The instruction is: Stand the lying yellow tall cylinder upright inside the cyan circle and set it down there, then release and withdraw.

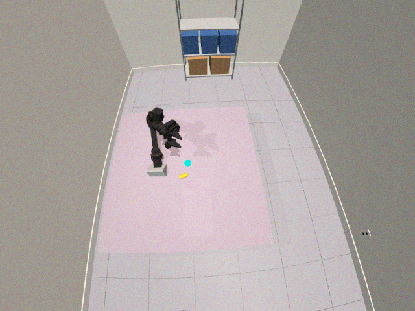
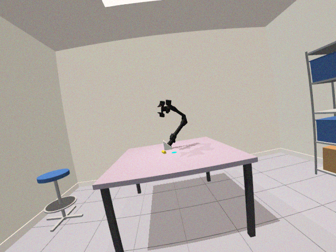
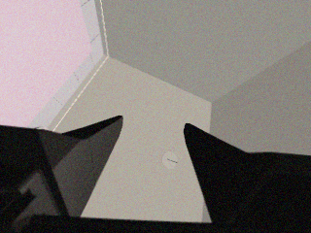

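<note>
Now: the yellow tall cylinder 60 mm behind my gripper tip, 10 mm to the left of it and 500 mm below it. From my gripper tip the other things lie so: cyan circle 10 mm behind, 120 mm to the left, 510 mm below.
</note>
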